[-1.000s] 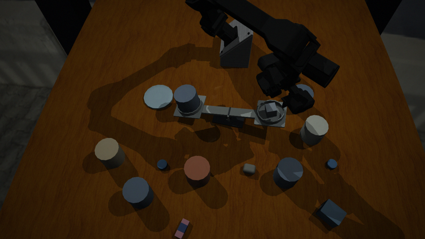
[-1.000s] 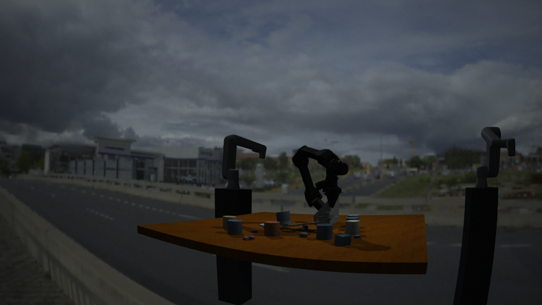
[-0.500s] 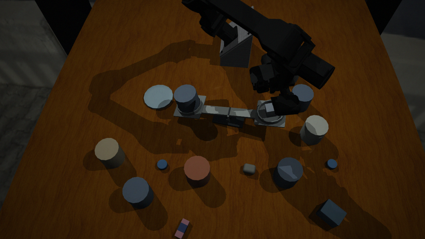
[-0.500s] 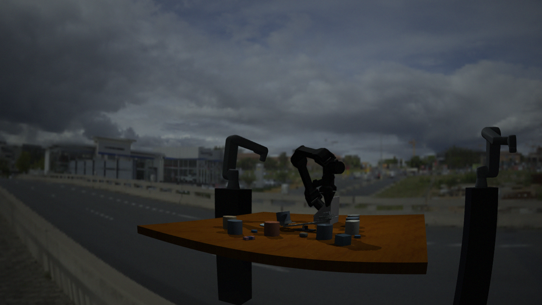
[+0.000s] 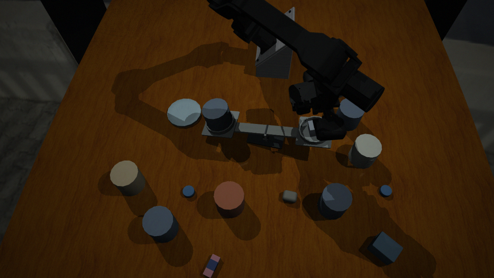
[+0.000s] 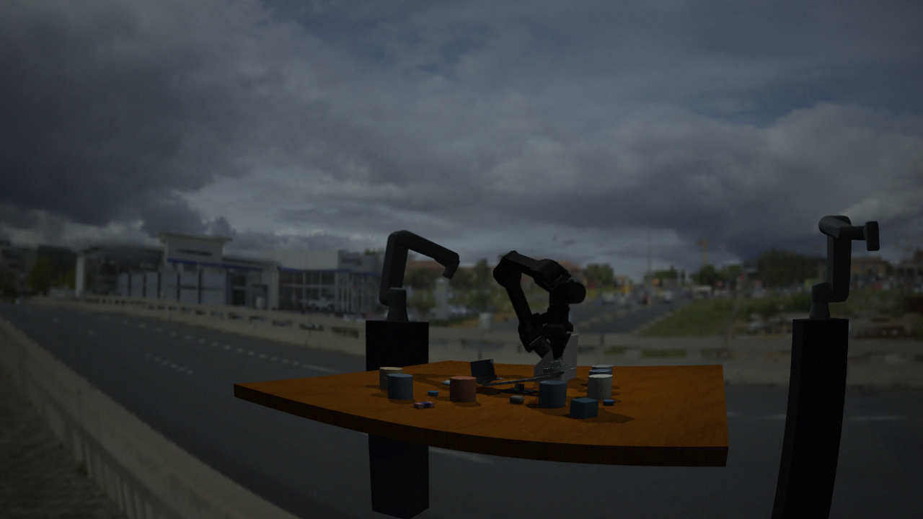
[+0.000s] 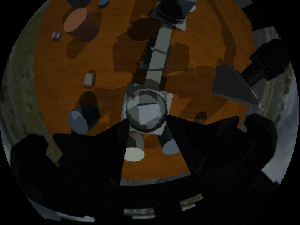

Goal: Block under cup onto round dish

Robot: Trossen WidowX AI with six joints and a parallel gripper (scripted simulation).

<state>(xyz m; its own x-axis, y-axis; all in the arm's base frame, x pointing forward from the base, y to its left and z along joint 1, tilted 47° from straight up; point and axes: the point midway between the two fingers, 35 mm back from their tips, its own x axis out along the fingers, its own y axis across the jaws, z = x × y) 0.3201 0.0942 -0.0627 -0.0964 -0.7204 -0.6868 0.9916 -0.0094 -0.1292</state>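
My gripper tip is now 2 cm above the grey block. Round my gripper tip: grey pebble (15 cm ahead, 7 cm to the right, 10 cm below); then blue box (29 cm ahead, 15 cm to the left, 9 cm below); then round dish (11 cm behind, 36 cm to the right, 11 cm below).
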